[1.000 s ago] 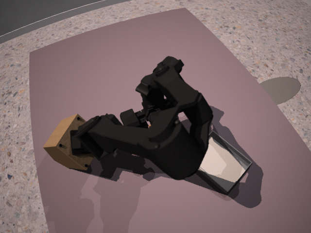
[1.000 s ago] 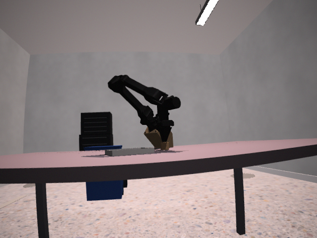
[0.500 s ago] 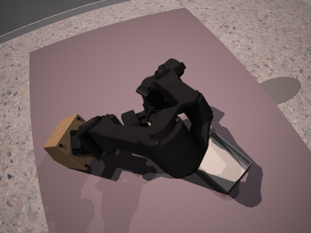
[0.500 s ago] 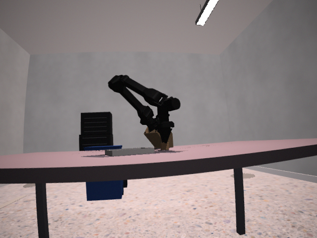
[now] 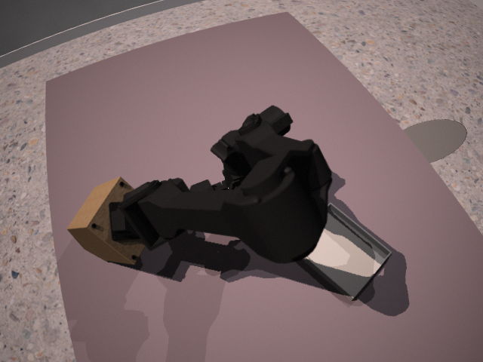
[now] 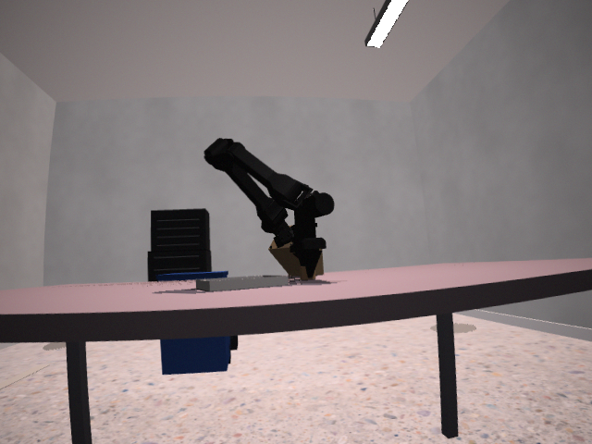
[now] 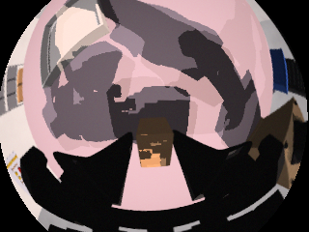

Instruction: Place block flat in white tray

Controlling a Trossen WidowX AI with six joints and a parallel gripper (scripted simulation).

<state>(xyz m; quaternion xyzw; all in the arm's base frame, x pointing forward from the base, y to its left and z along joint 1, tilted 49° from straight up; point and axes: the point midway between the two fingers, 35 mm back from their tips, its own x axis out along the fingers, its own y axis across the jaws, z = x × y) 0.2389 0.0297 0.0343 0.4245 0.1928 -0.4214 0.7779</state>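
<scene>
Now: the brown block 2 cm below my hand. From my hand the other things lie so: white tray: 19 cm to the right, 12 cm ahead, 3 cm below.
</scene>
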